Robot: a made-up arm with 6 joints. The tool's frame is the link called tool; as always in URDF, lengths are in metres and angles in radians. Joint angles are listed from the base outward.
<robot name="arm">
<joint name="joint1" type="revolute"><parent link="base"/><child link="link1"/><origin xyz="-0.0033 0.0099 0.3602" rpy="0 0 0"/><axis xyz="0 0 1"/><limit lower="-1.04" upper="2.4"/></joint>
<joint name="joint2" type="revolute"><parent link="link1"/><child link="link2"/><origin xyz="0.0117 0.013 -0.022" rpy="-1.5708 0 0"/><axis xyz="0 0 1"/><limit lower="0.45" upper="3.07"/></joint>
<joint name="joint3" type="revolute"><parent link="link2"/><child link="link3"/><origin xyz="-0.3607 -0.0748 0.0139" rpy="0 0 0"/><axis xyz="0 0 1"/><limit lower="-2.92" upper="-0.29"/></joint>
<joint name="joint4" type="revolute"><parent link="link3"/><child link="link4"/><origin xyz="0.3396 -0.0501 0.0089" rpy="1.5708 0 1.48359"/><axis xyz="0 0 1"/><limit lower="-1.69" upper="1.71"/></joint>
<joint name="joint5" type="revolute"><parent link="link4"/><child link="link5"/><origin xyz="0.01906 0.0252 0.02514" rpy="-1.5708 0 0"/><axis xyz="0 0 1"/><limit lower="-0.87" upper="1.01"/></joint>
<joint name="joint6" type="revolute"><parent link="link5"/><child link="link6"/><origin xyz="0.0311 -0.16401 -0.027" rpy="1.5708 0 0"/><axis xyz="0 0 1"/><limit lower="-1.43" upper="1.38"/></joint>
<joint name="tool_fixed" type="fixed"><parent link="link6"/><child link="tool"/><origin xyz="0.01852 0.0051 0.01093" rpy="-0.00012 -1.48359 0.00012"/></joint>
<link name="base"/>
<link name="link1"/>
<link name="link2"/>
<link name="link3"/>
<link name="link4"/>
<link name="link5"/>
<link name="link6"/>
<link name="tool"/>
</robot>
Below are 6 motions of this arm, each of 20 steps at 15 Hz.
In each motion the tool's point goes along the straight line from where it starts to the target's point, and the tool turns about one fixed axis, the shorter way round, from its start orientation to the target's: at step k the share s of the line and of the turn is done. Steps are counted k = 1, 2, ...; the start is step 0. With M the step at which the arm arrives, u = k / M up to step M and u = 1 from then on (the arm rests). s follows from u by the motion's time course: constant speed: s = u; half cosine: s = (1 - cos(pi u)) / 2; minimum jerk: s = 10 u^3 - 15 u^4 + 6 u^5.
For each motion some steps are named. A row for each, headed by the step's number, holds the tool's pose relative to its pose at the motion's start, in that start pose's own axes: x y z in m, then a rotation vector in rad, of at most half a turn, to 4 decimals.
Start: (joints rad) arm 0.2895 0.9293 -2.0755 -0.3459 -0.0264 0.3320
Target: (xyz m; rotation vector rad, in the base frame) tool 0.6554 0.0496 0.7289 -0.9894 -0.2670 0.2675
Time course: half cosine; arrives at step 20
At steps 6, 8, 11, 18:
6: -0.0388 -0.0334 -0.1440 -0.1776 0.1943 0.1210
8: -0.0650 -0.0559 -0.2413 -0.2978 0.3256 0.2028
11: -0.1087 -0.0936 -0.4039 -0.4983 0.5450 0.3394
18: -0.1834 -0.1580 -0.6815 -0.8407 0.9195 0.5726

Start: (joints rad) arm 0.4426 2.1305 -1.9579 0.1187 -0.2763 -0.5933
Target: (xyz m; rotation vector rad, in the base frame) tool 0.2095 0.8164 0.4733 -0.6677 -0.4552 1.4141
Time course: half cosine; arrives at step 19
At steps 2, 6, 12, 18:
2: -0.0089 0.0148 0.0060 -0.0063 -0.0124 0.0271
6: -0.0742 0.1235 0.0499 -0.0524 -0.1035 0.2269
12: -0.2295 0.3820 0.1543 -0.1622 -0.3202 0.7021
18: -0.3252 0.5413 0.2187 -0.2299 -0.4537 0.9950

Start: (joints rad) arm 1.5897 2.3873 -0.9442 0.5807 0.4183 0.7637
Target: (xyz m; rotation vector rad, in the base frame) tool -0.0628 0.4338 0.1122 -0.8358 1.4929 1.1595
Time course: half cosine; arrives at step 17
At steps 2, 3, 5, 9, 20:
2: -0.0041 0.0013 0.0015 -0.0345 -0.0073 0.0040
3: -0.0092 0.0030 0.0032 -0.0765 -0.0162 0.0089
5: -0.0243 0.0079 0.0086 -0.2031 -0.0431 0.0237
9: -0.0668 0.0216 0.0236 -0.5582 -0.1184 0.0650
20: -0.1223 0.0395 0.0432 -1.0220 -0.2168 0.1191

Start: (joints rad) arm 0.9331 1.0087 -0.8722 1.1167 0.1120 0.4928
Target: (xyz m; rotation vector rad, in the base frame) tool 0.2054 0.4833 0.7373 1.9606 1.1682 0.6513
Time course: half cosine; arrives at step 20
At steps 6, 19, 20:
6: 0.0156 0.0195 0.0026 0.1188 0.0055 0.0294
19: 0.0754 0.0941 0.0125 0.5729 0.0263 0.1419
20: 0.0759 0.0947 0.0125 0.5765 0.0265 0.1428

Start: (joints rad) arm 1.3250 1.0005 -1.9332 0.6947 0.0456 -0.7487
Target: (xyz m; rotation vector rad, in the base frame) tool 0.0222 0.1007 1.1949 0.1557 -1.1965 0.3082
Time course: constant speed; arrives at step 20
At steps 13, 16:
13: -0.0059 -0.0555 0.0815 -0.5462 -0.1493 -0.3211
16: -0.0073 -0.0683 0.1003 -0.6723 -0.1837 -0.3952

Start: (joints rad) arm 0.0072 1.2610 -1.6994 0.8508 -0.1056 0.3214
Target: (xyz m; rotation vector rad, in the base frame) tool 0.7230 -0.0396 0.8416 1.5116 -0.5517 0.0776
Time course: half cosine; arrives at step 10
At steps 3, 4, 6, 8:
3: 0.0338 -0.0602 0.0041 0.0593 -0.0526 -0.0432
4: 0.0567 -0.1008 0.0070 0.0994 -0.0881 -0.0724
6: 0.1073 -0.1910 0.0132 0.1883 -0.1670 -0.1372
8: 0.1483 -0.2640 0.0182 0.2602 -0.2308 -0.1896

